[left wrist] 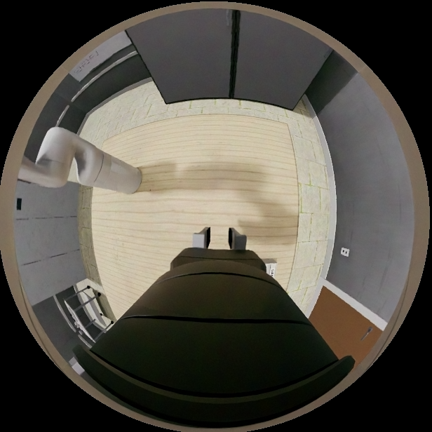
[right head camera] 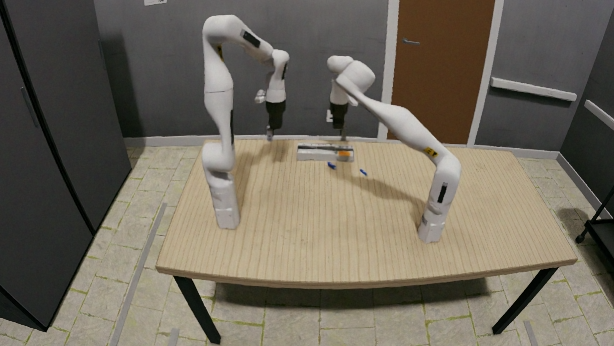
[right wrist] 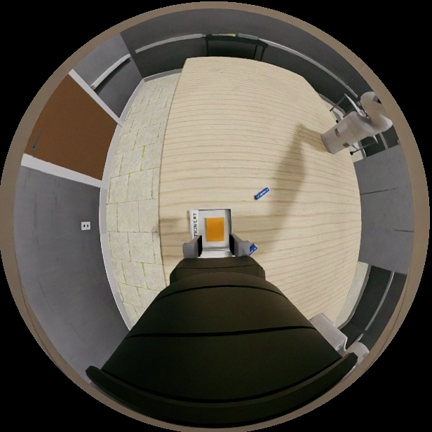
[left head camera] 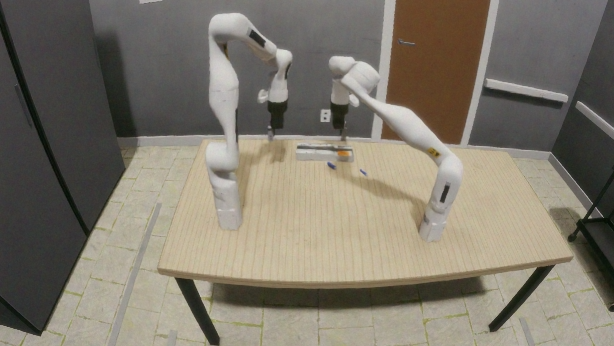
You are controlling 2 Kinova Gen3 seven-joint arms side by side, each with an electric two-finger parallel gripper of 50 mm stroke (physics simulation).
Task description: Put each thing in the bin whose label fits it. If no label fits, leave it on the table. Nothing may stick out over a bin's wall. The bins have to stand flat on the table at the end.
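Frame: origin at the left arm's base, x up, y ahead, z left, level; millimetres.
Where they show: left gripper, fingertip midpoint: [right head camera: 270, 138] [left head camera: 271, 138]; right gripper, fingertip midpoint: [right head camera: 343, 137] [left head camera: 342, 137]; left arm's base, origin of the base link: [right head camera: 228, 220] [left head camera: 230, 220]; right arm's base, origin of the base link: [right head camera: 428, 233] [left head camera: 429, 232].
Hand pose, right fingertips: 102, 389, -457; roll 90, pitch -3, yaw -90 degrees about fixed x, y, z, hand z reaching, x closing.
Observation:
Each offset is from my right fingertips to the top centre of the thing, as dx, dy, dz. "*": to the spot under its first point. Level surfaces: height alone.
A row of light grey bins {* -80, -24, +156} [left head camera: 306, 156] [right head camera: 307, 156] stands at the table's back. The rightmost bin [right wrist: 194, 218] has a label whose visible letters end in "TION ERY", partly unclear. An orange flat block {-85, -1, -11} [left head camera: 343, 154] [right head camera: 344, 154] [right wrist: 215, 229] lies inside it. One blue battery-like cylinder {-88, -73, +50} [left head camera: 331, 165] [right head camera: 331, 165] [right wrist: 253, 248] lies in front of the bins, another blue cylinder {-92, -121, -82} [left head camera: 363, 172] [right head camera: 363, 172] [right wrist: 262, 193] farther right. My right gripper [left head camera: 343, 138] [right head camera: 343, 137] [right wrist: 215, 241] is open and empty above the rightmost bin. My left gripper [left head camera: 270, 138] [right head camera: 270, 138] [left wrist: 219, 234] is open and empty, left of the bins.
The wooden table {dx -102} [left head camera: 320, 225] [right head camera: 320, 225] carries both arm bases near its left and right sides. In the left wrist view, a bin's labelled end [left wrist: 271, 268] shows beside the gripper body. A grey wall stands behind the table.

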